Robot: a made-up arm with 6 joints. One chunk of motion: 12 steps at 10 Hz.
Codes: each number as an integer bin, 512 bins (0 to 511) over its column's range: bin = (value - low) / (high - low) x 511, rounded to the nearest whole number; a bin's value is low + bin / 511 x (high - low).
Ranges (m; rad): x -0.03..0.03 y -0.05..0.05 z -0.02..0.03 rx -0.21..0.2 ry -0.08..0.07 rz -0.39..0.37
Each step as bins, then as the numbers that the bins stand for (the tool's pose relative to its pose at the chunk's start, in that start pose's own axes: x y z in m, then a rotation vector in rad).
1 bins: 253 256 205 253 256 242
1 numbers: -0.0003 0.0001 0.0001 -0.0070 -0.0049 -0.0301
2 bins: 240 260 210 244 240 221
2 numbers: -0.0018 0.0009 0.0005 -0.0142 -0.0095 -0.0613
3 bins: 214 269 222 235 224 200
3 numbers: -0.0049 0.0026 0.0017 -0.0214 -0.0142 -0.0925
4 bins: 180 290 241 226 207 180
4 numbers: -0.0089 0.0068 0.0036 -0.0287 -0.0192 -0.1223
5 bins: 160 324 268 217 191 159
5 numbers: -0.0112 0.0134 0.0062 -0.0359 -0.0239 -0.1535
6 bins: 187 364 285 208 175 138
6 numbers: -0.0080 0.0212 0.0079 -0.0431 -0.0286 -0.1848
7 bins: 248 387 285 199 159 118
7 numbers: -0.0009 0.0257 0.0079 -0.0503 -0.0333 -0.2145
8 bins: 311 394 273 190 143 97
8 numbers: 0.0065 0.0271 0.0067 -0.0576 -0.0380 -0.2457
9 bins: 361 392 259 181 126 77
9 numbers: 0.0124 0.0267 0.0053 -0.0648 -0.0430 -0.2755
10 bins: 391 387 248 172 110 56
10 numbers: 0.0159 0.0257 0.0043 -0.0720 -0.0477 -0.3067
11 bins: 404 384 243 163 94 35
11 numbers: 0.0174 0.0251 0.0038 -0.0792 -0.0524 -0.3379
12 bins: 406 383 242 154 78 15
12 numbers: 0.0177 0.0250 0.0037 -0.0864 -0.0571 -0.3677
